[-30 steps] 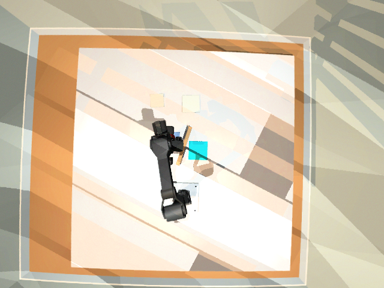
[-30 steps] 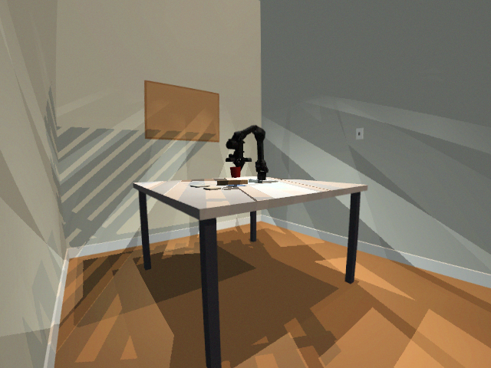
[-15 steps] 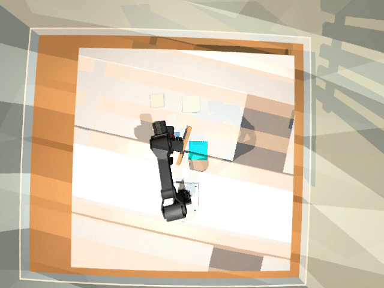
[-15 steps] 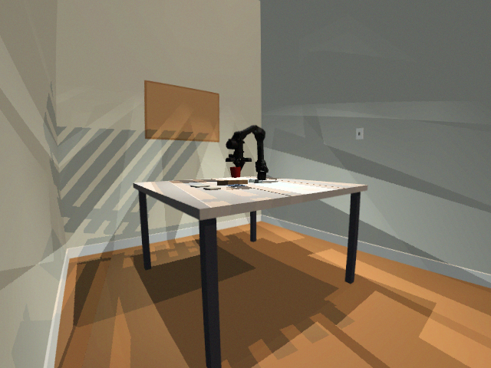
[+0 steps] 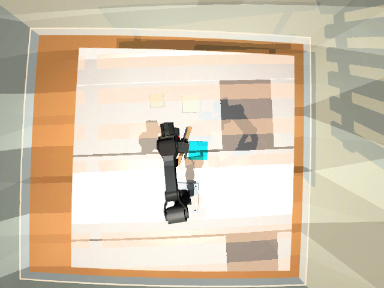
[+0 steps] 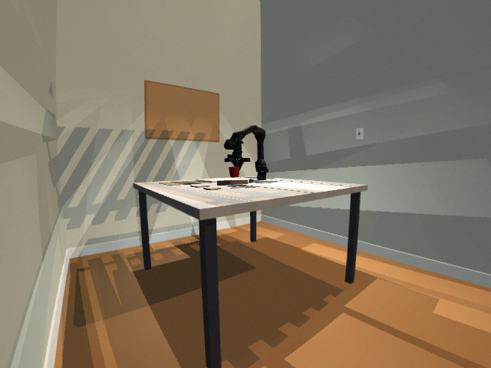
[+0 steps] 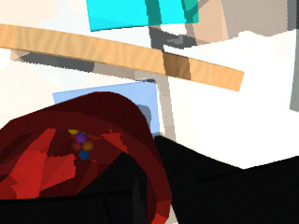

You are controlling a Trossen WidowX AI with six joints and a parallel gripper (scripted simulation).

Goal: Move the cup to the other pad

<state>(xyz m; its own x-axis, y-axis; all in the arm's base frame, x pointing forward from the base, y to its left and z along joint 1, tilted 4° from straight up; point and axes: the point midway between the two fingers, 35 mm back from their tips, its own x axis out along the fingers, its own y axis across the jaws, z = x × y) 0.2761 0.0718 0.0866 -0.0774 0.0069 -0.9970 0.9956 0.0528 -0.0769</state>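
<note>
The cyan pad is 130 mm to the right of my gripper tip, 100 mm below it and 10 mm behind it. Round my gripper tip: wooden bar: 80 mm below, 50 mm to the right, 10 mm ahead; cup: 30 mm ahead; blue pad: 100 mm below, 30 mm to the left, 30 mm ahead.
</note>
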